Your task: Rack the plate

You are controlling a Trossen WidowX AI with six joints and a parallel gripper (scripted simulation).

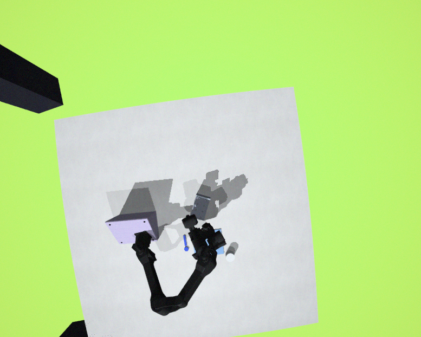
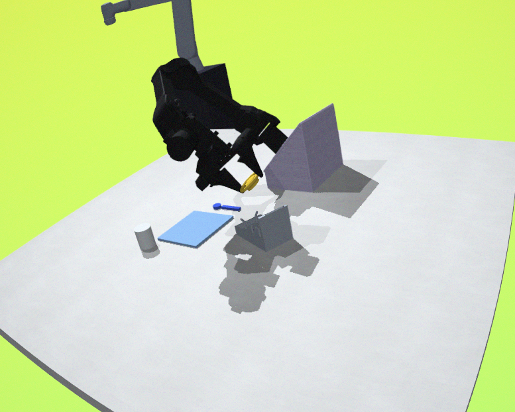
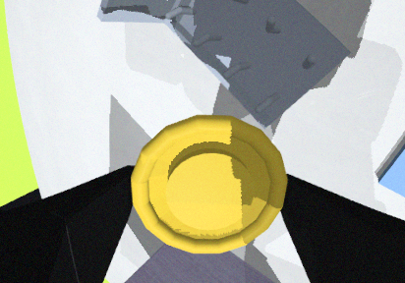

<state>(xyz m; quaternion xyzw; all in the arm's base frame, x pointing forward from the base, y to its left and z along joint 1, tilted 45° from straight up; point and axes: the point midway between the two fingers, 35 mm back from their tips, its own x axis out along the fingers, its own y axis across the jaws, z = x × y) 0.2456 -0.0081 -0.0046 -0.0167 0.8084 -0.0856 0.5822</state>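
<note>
Right now the grey dish rack is 8 cm below my gripper tip, 6 cm ahead of it and 3 cm to the left of it. From my gripper tip the other things lie so: blue spoon 14 cm to the right, 10 cm below, 7 cm behind; yellow plate 1 cm above; blue mat 16 cm to the right, 10 cm below, 5 cm ahead.
</note>
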